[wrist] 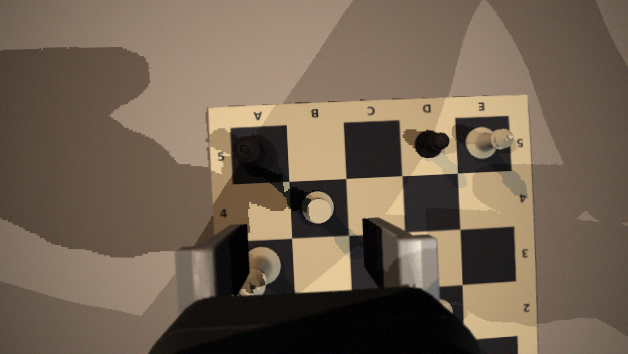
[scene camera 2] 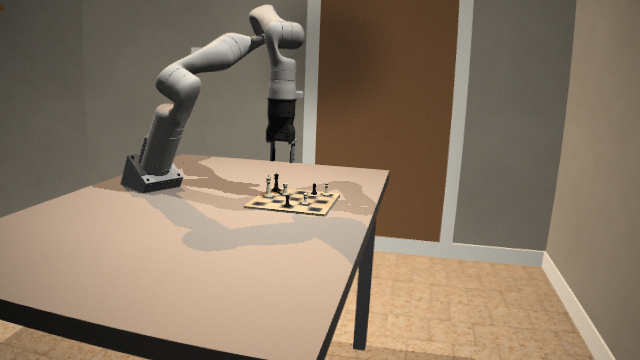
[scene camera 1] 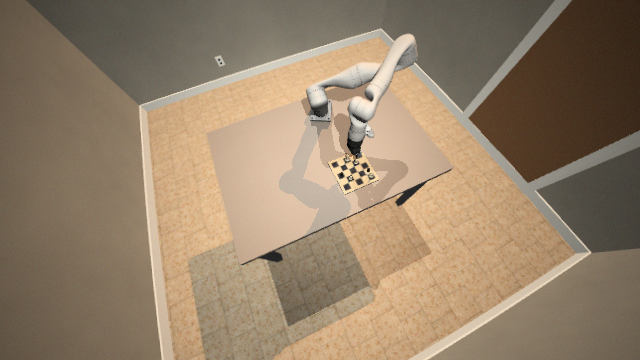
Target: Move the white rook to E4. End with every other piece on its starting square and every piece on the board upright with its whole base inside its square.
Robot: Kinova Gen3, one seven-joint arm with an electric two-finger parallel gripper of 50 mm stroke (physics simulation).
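Where they show: gripper, between the fingertips: (wrist: 306,246) (scene camera 2: 282,161) (scene camera 1: 355,153); arm's base, origin of its link: (scene camera 2: 155,166).
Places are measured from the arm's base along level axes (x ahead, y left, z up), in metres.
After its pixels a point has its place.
Note:
The white rook (scene camera 1: 356,162) @(z -0.050, x 0.406, y 0.050 m) (scene camera 2: 285,188) @(z -0.043, x 0.401, y 0.047 m) (wrist: 318,207) @(z -0.029, x 0.400, y 0.053 m) stands upright on dark square B4 of the chessboard (scene camera 1: 346,192) @(z -0.062, x 0.546, y -0.081 m) (wrist: 526,280) @(z -0.062, x 0.543, y -0.005 m). Its flat round top shows in the wrist view, a little beyond the fingertips and between their lines. E4 (wrist: 487,200) @(z -0.062, x 0.516, y 0.051 m) is a light square with no piece on it, at the board's edge beside E5. My gripper (scene camera 2: 282,160) @(z 0.036, x 0.392, y 0.041 m) (wrist: 306,246) @(z 0.036, x 0.392, y 0.041 m) is open and empty, pointing down above the pieces, with its fingertips higher than their tops in scene camera 2. The gripper's body hides the lower part of the board in the wrist view.
The white king (scene camera 2: 268,186) @(z -0.032, x 0.363, y 0.009 m) (wrist: 262,267) @(z -0.035, x 0.365, y 0.017 m) stands on A3, a tall black piece (scene camera 2: 276,182) @(z -0.037, x 0.362, y 0.084 m) (wrist: 252,150) @(z -0.013, x 0.364, y 0.087 m) on A5. A black pawn (scene camera 2: 314,188) @(z -0.045, x 0.477, y 0.089 m) (wrist: 430,144) @(z -0.041, x 0.471, y 0.089 m) is on D5, a white piece (scene camera 2: 326,188) @(z -0.042, x 0.513, y 0.087 m) (wrist: 482,142) @(z -0.047, x 0.508, y 0.090 m) on E5. Small white (scene camera 2: 305,198) @(z -0.046, x 0.481, y -0.026 m) and black (scene camera 2: 287,201) @(z -0.048, x 0.442, y -0.064 m) pieces stand nearer scene camera 2.

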